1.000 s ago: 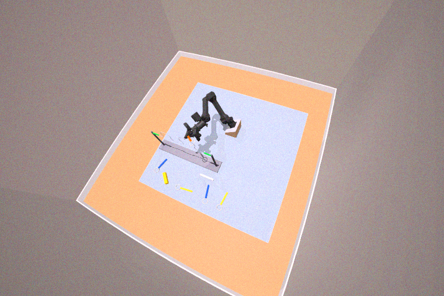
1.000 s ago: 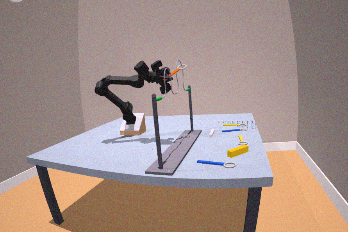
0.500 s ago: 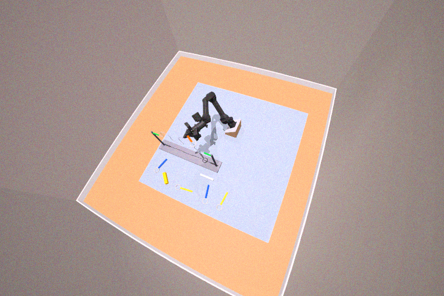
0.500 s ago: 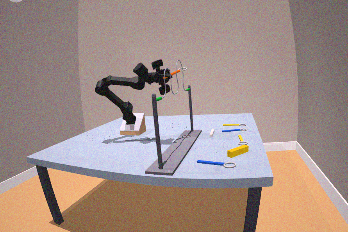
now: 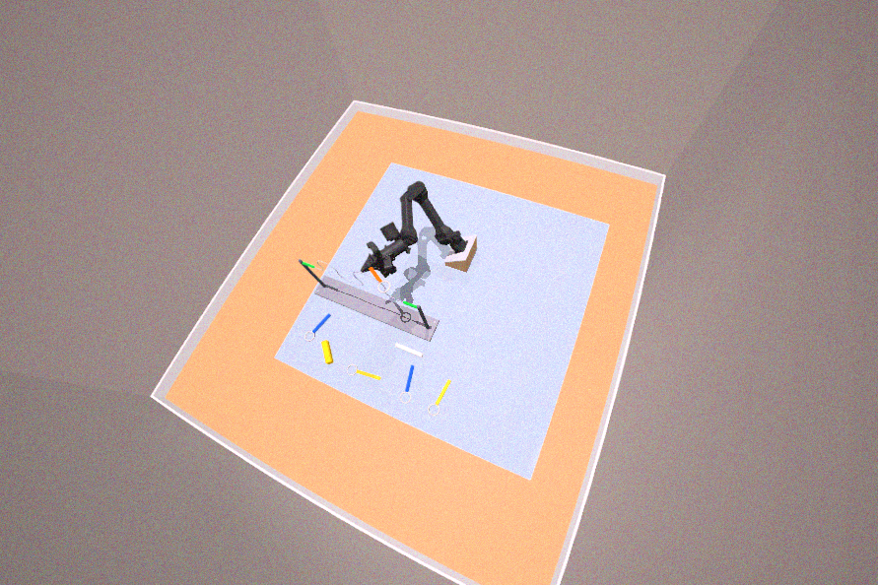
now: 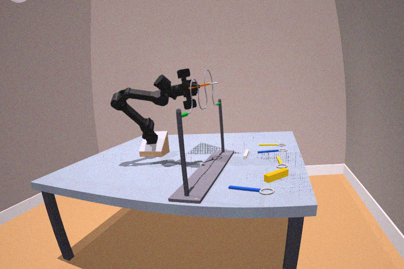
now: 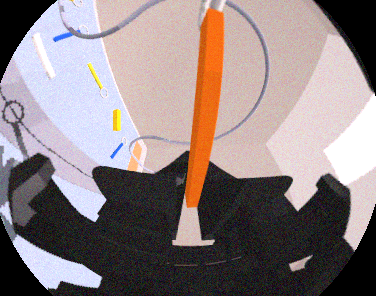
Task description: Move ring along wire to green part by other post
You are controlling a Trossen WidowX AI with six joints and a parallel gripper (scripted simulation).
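Right now my gripper tip is 9 cm to the right of the ring with orange handle, 1 cm below it and 1 cm short of it. Round my gripper tip: yellow block: 35 cm below, 31 cm ahead, 16 cm to the right; then ring with blue handle: 36 cm below, 28 cm to the right, 23 cm ahead; then white bar: 36 cm below, 21 cm to the left, 17 cm ahead.
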